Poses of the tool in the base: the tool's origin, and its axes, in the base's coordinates. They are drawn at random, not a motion.
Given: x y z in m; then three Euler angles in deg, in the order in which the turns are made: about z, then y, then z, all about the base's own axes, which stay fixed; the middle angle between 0 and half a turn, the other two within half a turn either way.
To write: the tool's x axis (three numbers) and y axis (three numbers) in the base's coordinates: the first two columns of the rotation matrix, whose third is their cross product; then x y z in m. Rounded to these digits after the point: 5 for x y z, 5 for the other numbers.
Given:
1: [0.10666, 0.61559, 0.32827, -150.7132, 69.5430, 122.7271]
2: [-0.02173, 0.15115, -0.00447, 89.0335, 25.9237, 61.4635]
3: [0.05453, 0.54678, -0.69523, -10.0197, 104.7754, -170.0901]
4: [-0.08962, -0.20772, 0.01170, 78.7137, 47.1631, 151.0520]
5: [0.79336, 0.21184, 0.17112, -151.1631, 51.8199, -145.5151]
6: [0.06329, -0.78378, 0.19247, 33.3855, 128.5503, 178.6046]
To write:
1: [0.57633, 0.00803, 0.81718, 0.64129, 0.61537, -0.45833, 0.10666, 0.61559, 0.32827]
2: [-0.87114, 0.49098, -0.00737, -0.44441, -0.78194, 0.43711, -0.02173, 0.15115, -0.00447]
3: [0.21745, 0.21461, -0.95219, 0.21318, -0.96242, -0.16823, 0.05453, 0.54678, -0.69523]
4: [-0.59110, -0.79373, -0.14351, 0.48873, -0.49398, 0.71911, -0.08962, -0.20772, 0.01170]
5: [0.17325, 0.70415, 0.68860, -0.74173, 0.55326, -0.37914, 0.79336, 0.21184, 0.17112]
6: [0.50681, -0.56278, -0.65301, -0.36316, -0.82639, 0.43034, 0.06329, -0.78378, 0.19247]
